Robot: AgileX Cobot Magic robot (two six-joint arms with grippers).
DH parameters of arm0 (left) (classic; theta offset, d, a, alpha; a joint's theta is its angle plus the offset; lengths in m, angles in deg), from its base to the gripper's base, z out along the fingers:
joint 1: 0 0.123 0 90
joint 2: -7.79 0 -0.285 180
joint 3: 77.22 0 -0.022 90
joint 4: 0 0.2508 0 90
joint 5: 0 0 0.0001 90
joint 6: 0 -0.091 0 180
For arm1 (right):
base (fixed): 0 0 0 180
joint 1: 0 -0.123 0 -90
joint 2: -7.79 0 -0.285 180
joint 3: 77.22 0 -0.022 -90
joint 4: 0 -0.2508 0 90
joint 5: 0 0 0.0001 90
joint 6: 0 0.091 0 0
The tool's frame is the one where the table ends.
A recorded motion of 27 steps. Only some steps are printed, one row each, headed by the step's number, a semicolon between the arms.
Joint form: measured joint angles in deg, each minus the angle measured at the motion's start. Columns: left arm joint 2, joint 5, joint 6, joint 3, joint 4, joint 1; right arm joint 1, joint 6, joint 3, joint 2, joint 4, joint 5.
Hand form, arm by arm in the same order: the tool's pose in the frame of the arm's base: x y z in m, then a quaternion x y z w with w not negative. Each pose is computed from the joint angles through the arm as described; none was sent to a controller.
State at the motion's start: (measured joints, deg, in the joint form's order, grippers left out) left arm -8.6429 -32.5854 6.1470 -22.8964 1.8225 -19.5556; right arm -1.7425 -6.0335 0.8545 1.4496 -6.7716 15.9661
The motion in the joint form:
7: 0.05 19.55 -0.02 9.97 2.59 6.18; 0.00 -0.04 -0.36 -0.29 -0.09 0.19
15: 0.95 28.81 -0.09 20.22 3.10 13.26; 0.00 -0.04 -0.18 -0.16 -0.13 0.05
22: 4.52 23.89 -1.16 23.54 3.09 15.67; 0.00 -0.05 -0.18 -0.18 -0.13 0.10
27: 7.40 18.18 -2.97 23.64 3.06 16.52; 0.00 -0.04 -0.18 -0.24 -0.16 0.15
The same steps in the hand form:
7: 0.0600 -0.0126 0.2598 0.06747 0.72628 -0.08422 0.67887; 0.0536 0.0047 0.1860 -0.01884 0.76797 0.02540 0.63970
15: 0.0666 -0.0068 0.2149 0.03088 0.72944 -0.04228 0.68204; 0.0536 0.0047 0.1853 -0.01853 0.76747 0.02561 0.64030
22: 0.0618 -0.0030 0.1914 0.02058 0.75694 -0.01799 0.65291; 0.0536 0.0047 0.1852 -0.01863 0.76786 0.02558 0.63983
27: 0.0570 -0.0011 0.1849 0.02426 0.77318 -0.00001 0.63372; 0.0537 0.0047 0.1851 -0.01846 0.76847 0.02588 0.63909

